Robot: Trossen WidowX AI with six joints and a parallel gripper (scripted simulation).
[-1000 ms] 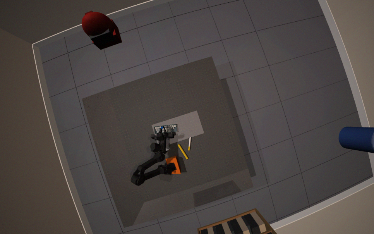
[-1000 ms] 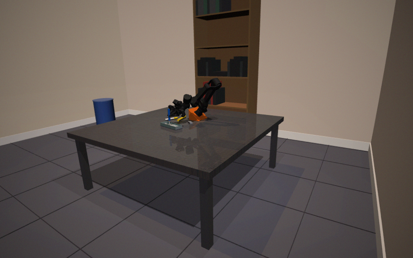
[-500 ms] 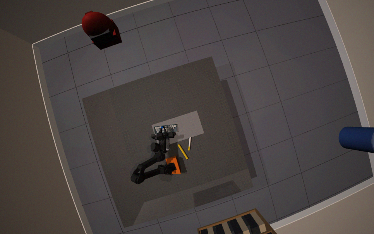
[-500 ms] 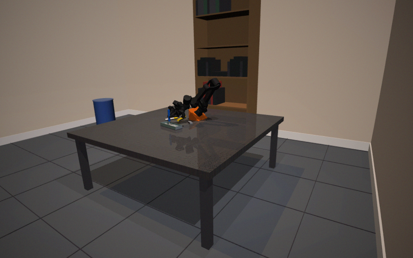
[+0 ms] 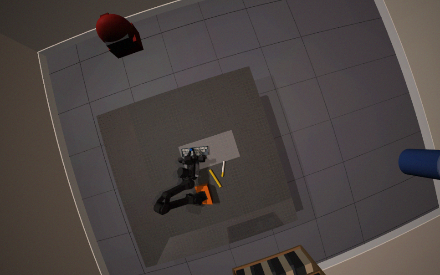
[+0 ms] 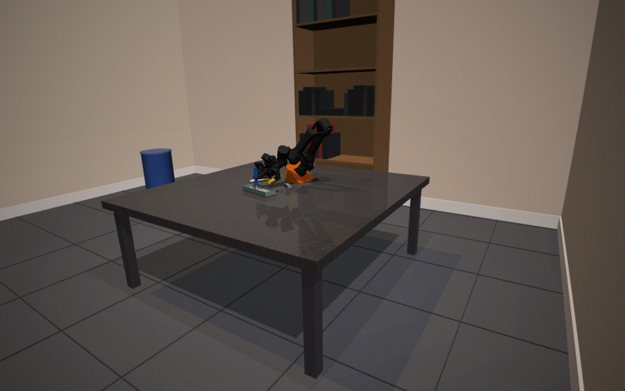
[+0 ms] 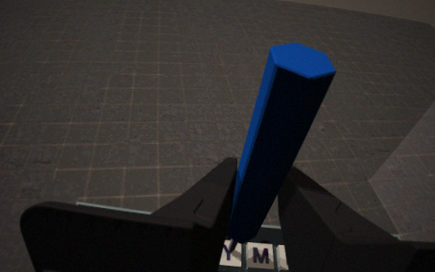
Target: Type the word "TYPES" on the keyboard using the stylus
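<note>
Right now the grey tip is 10 mm behind my gripper tip and 60 mm below it. From my gripper tip the other things lie so: white pen: 250 mm behind, 150 mm to the right, 80 mm below; small grey block: 200 mm behind, 70 mm to the left, 80 mm below; blue stylus: 10 mm behind, 20 mm below.
</note>
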